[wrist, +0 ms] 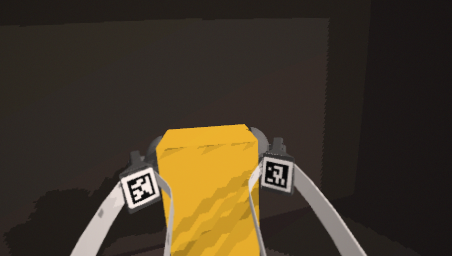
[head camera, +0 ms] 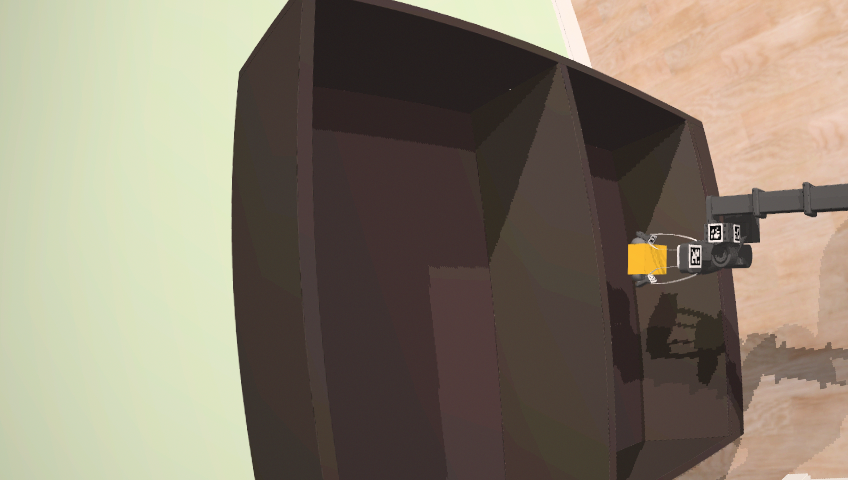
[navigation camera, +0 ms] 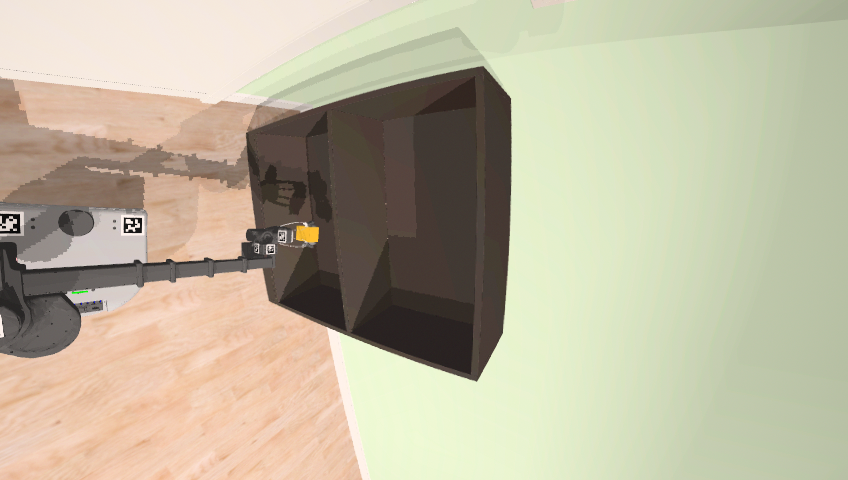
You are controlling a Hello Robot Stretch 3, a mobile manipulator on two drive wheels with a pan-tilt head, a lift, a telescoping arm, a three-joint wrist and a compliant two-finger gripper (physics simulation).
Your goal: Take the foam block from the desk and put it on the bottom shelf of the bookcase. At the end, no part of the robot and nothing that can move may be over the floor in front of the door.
In view: the gripper [head camera: 632, 259], a yellow foam block [head camera: 642, 258], a dark brown bookcase [head camera: 365, 327] and a white door [navigation camera: 209, 57].
The yellow foam block shows as well in the wrist view [wrist: 208, 168]. The gripper is seen too in the wrist view [wrist: 208, 149]. The dark brown bookcase also shows in the wrist view [wrist: 354, 97] and in the navigation camera view [navigation camera: 447, 138].
